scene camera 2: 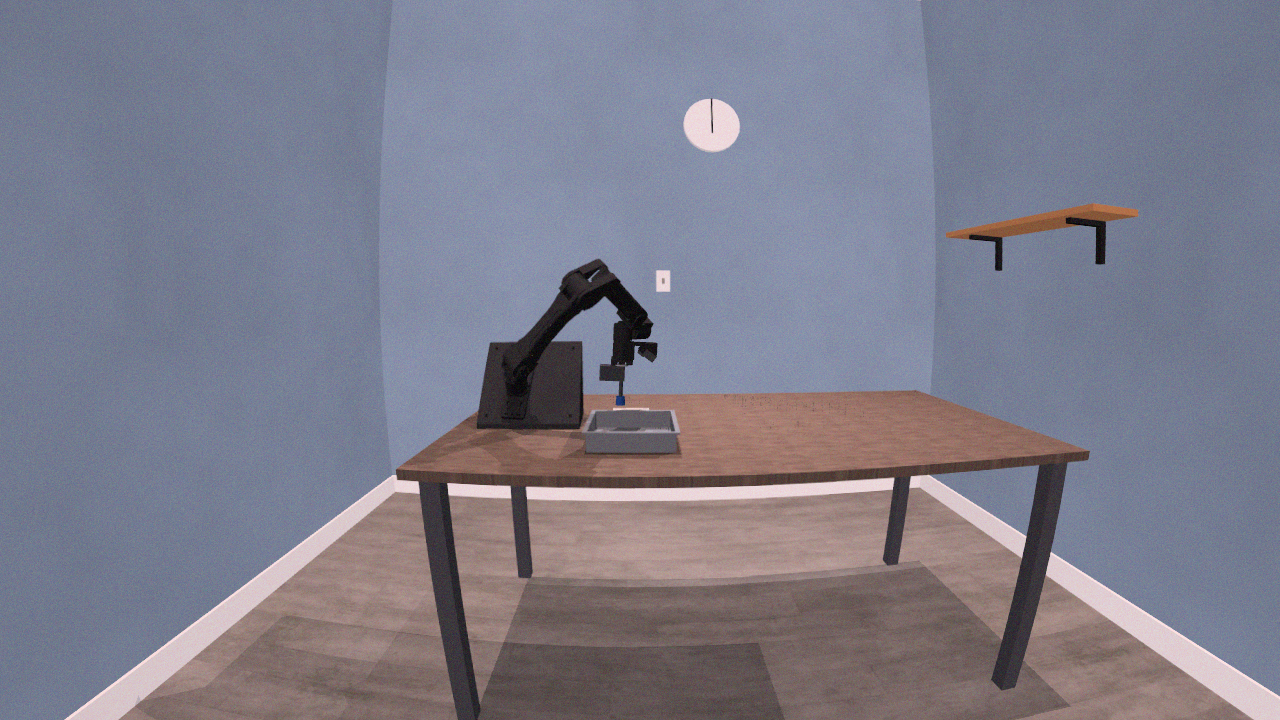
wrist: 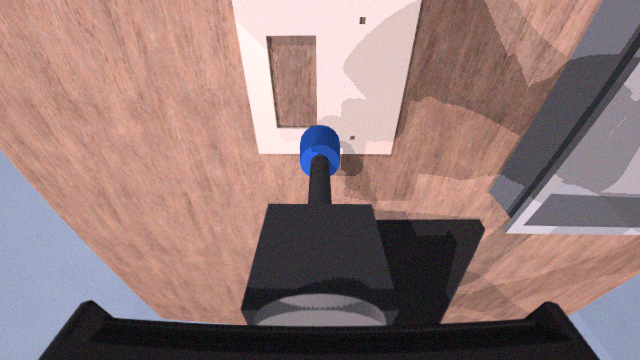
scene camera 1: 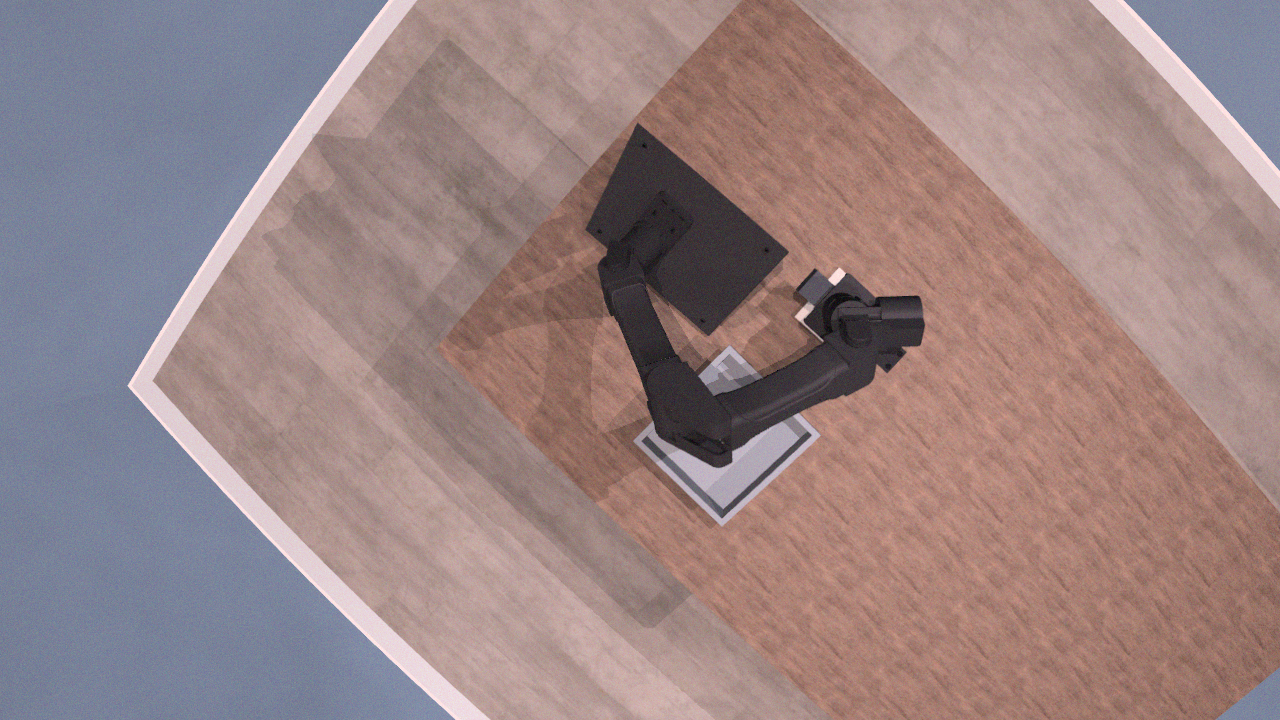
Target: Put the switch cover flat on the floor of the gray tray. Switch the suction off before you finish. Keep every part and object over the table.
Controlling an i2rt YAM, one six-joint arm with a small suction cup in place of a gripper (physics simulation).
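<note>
The white switch cover [wrist: 335, 60] [scene camera 2: 631, 409] lies flat on the table, outside the tray; in scene camera 1, parts of the cover [scene camera 1: 837, 275] show beside the arm's wrist, which hides the rest. It has a rectangular opening and small holes. My blue suction cup [wrist: 320, 150] [scene camera 2: 620, 400] points down and is open, with nothing on it. It hangs a little above the cover, near its short edge in the wrist view, with its shadow set apart. The gray tray [scene camera 1: 723, 519] [scene camera 2: 631, 441] [wrist: 560, 110] stands beside the cover; the arm hides part of it in scene camera 1.
The black base plate [scene camera 1: 716, 223] [scene camera 2: 554, 385] [wrist: 425, 265] stands near the cover and tray. The arm's elbow [scene camera 1: 693, 411] passes high over the tray. The wooden table's [scene camera 1: 984, 447] [scene camera 2: 805, 438] edge runs near the base plate and tray. A shelf [scene camera 2: 1042, 220] hangs on the right wall.
</note>
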